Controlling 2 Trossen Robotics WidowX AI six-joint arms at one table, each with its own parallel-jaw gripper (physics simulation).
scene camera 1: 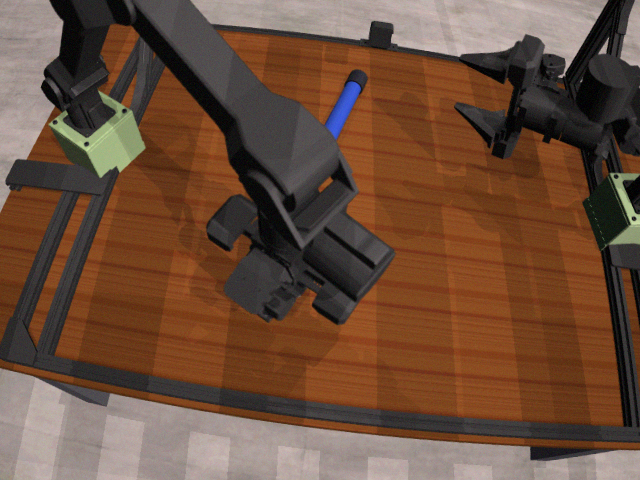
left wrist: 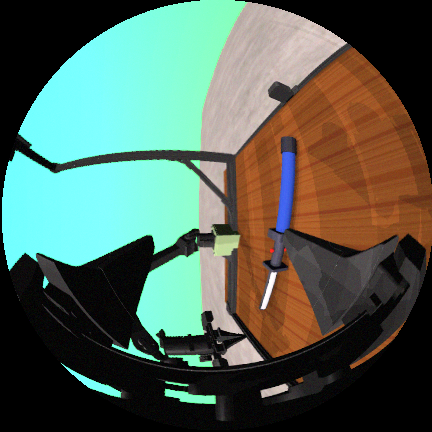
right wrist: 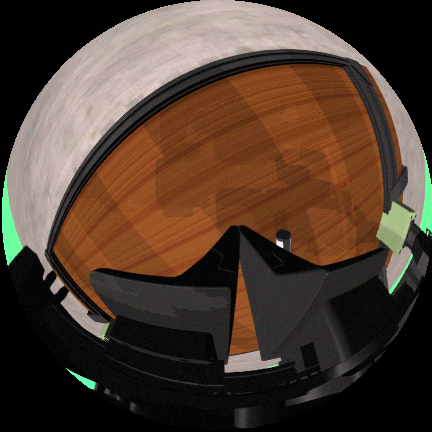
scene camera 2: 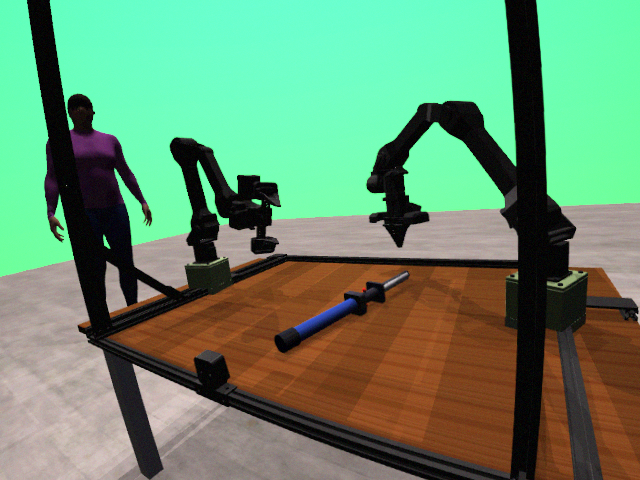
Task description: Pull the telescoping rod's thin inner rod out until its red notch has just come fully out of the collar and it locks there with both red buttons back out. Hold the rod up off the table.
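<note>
The telescoping rod lies on the table, with a blue outer tube and a black end cap. Its dark collar has two square flanges, with red showing between them. The silver inner rod sticks out of the far flange; no red notch can be made out on it. The right arm hides the collar in scene camera 1. My right gripper is shut and empty, pointing down above the table beyond the inner rod's end. My left gripper is open and empty, raised at the side, away from the rod.
The wooden table has dark rails around its edges. A small black block stands on the rail near the rod's capped end. Green arm bases stand at both sides. A person stands behind a frame post.
</note>
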